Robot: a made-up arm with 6 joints.
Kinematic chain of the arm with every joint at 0, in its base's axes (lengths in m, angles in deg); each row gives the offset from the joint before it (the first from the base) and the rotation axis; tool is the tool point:
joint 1: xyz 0 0 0.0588 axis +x
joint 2: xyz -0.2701 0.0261 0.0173 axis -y
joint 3: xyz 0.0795 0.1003 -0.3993 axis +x
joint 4: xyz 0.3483 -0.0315 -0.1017 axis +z
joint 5: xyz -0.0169 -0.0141 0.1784 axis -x
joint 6: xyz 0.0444 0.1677 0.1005 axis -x
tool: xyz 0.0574 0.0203 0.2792
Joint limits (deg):
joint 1: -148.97..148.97
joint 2: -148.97..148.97
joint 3: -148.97..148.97
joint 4: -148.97..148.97
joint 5: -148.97..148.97
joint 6: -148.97..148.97
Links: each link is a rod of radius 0.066 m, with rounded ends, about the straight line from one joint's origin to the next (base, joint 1, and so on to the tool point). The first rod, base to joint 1, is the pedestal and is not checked.
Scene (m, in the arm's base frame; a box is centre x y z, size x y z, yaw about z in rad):
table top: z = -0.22
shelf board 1: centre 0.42 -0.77 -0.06 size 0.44 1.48 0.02 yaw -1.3
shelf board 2: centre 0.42 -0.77 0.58 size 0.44 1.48 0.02 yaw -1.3
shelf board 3: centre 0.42 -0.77 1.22 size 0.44 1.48 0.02 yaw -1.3
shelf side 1: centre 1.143 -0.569 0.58 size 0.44 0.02 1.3 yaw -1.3
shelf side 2: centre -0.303 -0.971 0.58 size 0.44 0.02 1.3 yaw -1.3
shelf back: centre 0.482 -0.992 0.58 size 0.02 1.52 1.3 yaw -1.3
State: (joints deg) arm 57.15 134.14 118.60 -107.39 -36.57 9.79
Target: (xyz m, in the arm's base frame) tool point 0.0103 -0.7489 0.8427
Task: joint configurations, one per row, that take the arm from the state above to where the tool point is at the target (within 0.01 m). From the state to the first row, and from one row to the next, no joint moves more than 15 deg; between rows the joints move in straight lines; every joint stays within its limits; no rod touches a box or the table.
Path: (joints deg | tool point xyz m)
1: 48.59 137.09 110.62 -112.70 -48.95 -0.34 | -0.0291 -0.6572 0.2439
2: 40.03 140.03 102.64 -118.00 -61.32 -10.47 | -0.0836 -0.4848 0.2496
3: 32.07 141.74 113.01 -117.59 -53.54 -4.25 | -0.0659 -0.5446 0.4112
4: 24.12 143.45 123.37 -117.19 -45.77 1.97 | -0.0615 -0.5314 0.6220
5: 16.16 145.16 133.74 -116.78 -37.99 8.19 | -0.0799 -0.4241 0.8427
6: 26.35 139.84 138.28 -114.83 -28.90 17.38 | -0.0385 -0.5422 0.8701
7: 36.54 134.52 142.83 -112.88 -19.80 26.57 | -0.0071 -0.6510 0.8707
8: 46.73 129.19 147.37 -110.93 -10.70 35.76 | 0.0104 -0.7489 0.8426

